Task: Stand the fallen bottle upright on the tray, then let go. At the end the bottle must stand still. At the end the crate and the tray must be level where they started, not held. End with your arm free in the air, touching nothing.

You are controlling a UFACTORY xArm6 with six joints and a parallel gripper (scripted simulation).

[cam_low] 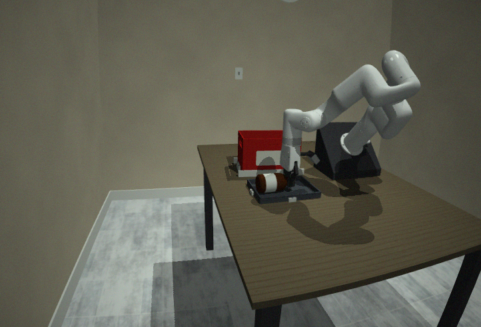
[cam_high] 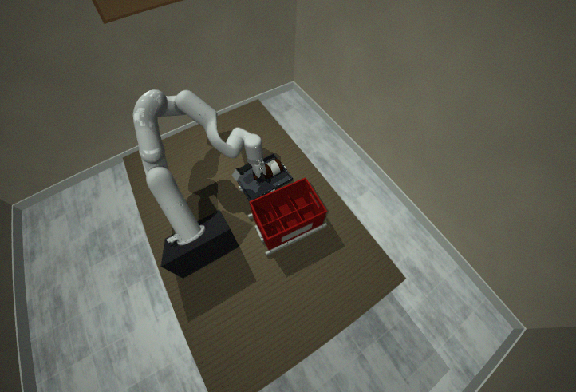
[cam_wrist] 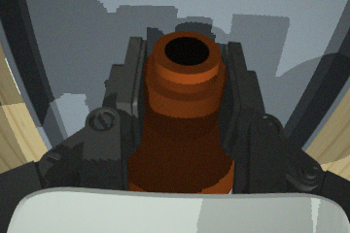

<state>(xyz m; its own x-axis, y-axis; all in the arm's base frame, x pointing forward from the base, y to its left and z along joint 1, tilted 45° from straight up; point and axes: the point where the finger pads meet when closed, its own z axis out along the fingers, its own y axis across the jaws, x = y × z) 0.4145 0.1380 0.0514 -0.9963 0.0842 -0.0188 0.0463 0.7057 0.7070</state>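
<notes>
Now: the dark grey tray 3 cm below my hand and 3 cm ahead of it. From my hand the other things lie so: brown bottle: 5 cm ahead; red crate: 27 cm to the right, 4 cm above, 2 cm behind.
</notes>
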